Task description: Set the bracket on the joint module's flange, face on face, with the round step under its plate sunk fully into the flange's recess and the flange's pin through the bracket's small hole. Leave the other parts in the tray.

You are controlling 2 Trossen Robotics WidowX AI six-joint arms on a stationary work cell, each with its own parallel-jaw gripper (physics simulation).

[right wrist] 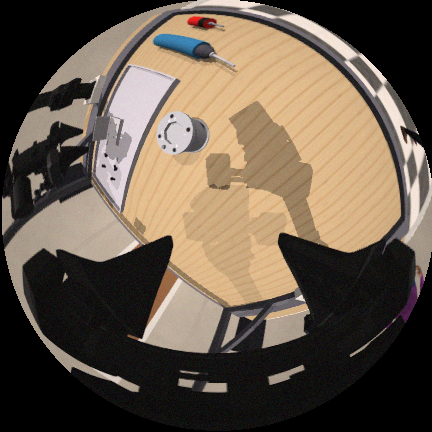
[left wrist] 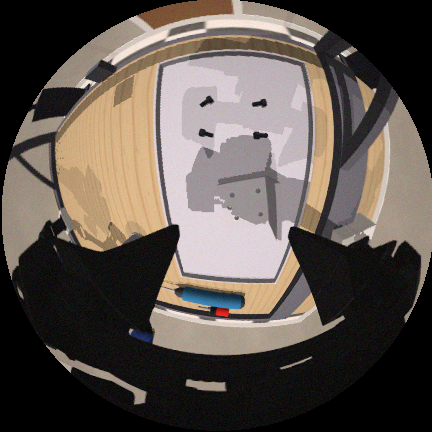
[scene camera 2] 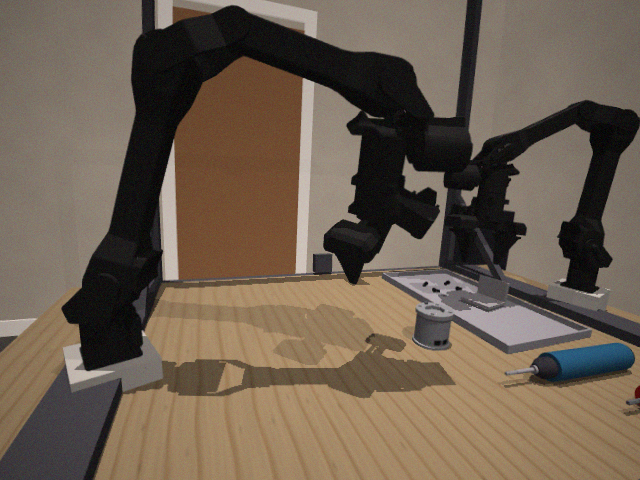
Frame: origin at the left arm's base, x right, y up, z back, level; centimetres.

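Seen in the pictures: left gripper, between the fingertips: (right wrist: 84, 138) (left wrist: 235, 231) (scene camera 2: 480, 263); right gripper, between the fingertips: (right wrist: 226, 239) (scene camera 2: 364, 266); left arm's base, origin of its link: (right wrist: 89, 90) (scene camera 2: 579, 287); right arm's base, origin of its link: (left wrist: 62, 222) (scene camera 2: 111, 352).
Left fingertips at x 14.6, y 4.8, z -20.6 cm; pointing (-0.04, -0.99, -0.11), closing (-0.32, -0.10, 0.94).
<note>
Offsets run from my left fingertips to a thing's top centre. "spot": to the spot under its first point.
The grey bracket (scene camera 2: 493, 289) (left wrist: 246, 202) (right wrist: 104, 127) lies in the tray @(dx +1.7, dy -8.4, dz +0.0 cm) (scene camera 2: 547, 330) (left wrist: 200, 255) (right wrist: 145, 95), its holed plate flat and another plate standing up. The step under it is hidden. The joint module @(dx -5.1, dy -3.6, dz -24.0 cm) (scene camera 2: 433, 329) (right wrist: 175, 133) stands upright on the table beside the tray, flange and recess facing up; I cannot make out the pin. My left gripper (scene camera 2: 485, 260) (left wrist: 235, 231) (right wrist: 85, 138) is open and empty above the tray, near the bracket. My right gripper (scene camera 2: 354, 279) (right wrist: 226, 239) is open and empty above the table, left of the module in the scene view.
Several black screws @(dx +9.4, dy -8.5, dz -1.3 cm) (scene camera 2: 435, 290) @(dx +13.8, dy -8.5, dz +0.1 cm) (left wrist: 206, 101) lie in the tray beside the bracket. A blue driver @(spot: dx -25.5, dy -6.7, dz -14.8 cm) (scene camera 2: 589, 361) (left wrist: 212, 298) (right wrist: 180, 45) and a red driver @(dx -33.0, dy -6.5, dz -15.0 cm) (scene camera 2: 636, 396) (left wrist: 221, 312) (right wrist: 200, 22) lie on the table past the tray's end.
</note>
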